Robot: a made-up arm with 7 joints.
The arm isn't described. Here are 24 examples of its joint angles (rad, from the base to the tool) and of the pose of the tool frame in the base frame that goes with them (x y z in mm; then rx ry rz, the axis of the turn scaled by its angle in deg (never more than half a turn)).
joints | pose
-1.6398 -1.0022 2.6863 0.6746 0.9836 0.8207 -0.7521 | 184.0 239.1 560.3 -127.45 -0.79 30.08
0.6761 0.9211 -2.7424 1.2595 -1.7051 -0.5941 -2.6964 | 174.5 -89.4 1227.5 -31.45 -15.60 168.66
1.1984 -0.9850 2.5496 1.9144 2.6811 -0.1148 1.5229 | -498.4 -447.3 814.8 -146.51 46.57 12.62
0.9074 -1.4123 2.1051 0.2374 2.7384 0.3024 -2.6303 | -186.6 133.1 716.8 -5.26 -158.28 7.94
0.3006 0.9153 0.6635 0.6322 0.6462 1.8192 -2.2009 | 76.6 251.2 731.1 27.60 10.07 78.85
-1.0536 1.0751 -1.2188 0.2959 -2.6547 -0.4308 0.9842 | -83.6 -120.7 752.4 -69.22 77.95 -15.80
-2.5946 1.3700 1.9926 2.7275 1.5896 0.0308 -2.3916 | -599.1 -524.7 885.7 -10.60 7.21 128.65
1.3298 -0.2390 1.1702 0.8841 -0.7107 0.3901 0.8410 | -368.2 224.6 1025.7 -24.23 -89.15 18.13
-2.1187 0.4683 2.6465 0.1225 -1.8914 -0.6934 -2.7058 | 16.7 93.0 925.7 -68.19 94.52 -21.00
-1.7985 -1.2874 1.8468 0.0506 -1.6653 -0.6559 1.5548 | 120.3 65.7 668.3 -147.94 19.16 -23.31
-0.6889 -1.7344 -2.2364 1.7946 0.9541 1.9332 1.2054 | -514.5 60.4 530.3 101.88 20.73 -35.53
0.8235 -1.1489 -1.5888 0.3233 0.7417 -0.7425 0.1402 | 41.4 -306.7 690.8 4.19 97.00 -114.29
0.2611 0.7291 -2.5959 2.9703 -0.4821 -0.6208 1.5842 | 481.4 198.9 1279.8 -74.37 -134.67 -86.11
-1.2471 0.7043 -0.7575 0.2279 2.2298 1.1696 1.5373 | -92.1 -202.6 696.7 -135.57 -31.11 -28.76
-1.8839 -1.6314 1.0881 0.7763 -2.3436 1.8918 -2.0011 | 354.4 173.6 1033.5 21.19 -121.97 -83.68
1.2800 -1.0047 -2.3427 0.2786 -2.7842 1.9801 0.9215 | 57.7 -302.5 619.0 170.42 16.47 38.00
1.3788 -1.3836 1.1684 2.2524 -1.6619 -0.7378 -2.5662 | -395.3 -524.7 864.1 13.73 -48.36 85.85
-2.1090 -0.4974 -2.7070 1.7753 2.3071 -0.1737 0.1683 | 200.7 539.3 987.8 -34.65 100.62 -25.12
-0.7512 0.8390 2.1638 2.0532 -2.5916 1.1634 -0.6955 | 491.5 -52.3 1361.7 114.95 96.93 67.42
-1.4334 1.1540 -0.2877 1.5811 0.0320 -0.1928 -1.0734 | -74.4 -680.4 697.7 -145.67 35.07 -61.43
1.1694 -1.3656 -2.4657 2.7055 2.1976 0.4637 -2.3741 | -313.7 -722.8 766.1 31.98 5.30 151.42
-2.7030 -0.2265 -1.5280 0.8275 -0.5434 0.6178 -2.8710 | -143.4 373.5 933.2 -85.86 82.18 -57.55
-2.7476 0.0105 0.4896 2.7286 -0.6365 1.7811 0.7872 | -206.0 -53.1 1441.4 -5.46 -57.80 76.66
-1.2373 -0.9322 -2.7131 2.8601 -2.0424 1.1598 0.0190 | -161.1 661.8 1193.7 -30.95 -125.84 -68.23
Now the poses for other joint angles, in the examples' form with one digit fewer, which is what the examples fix.
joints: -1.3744 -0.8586 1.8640 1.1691 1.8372 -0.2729 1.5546
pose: 343 325 944 38.6 94.6 -89.4
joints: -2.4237 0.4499 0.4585 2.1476 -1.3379 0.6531 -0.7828
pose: -364 -462 1278 147.2 -63.2 10.3
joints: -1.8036 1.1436 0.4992 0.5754 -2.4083 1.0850 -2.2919
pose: 42 -255 520 -13.2 -99.6 101.3
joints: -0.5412 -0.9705 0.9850 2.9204 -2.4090 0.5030 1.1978
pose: -549 358 1228 -61.6 77.7 99.4
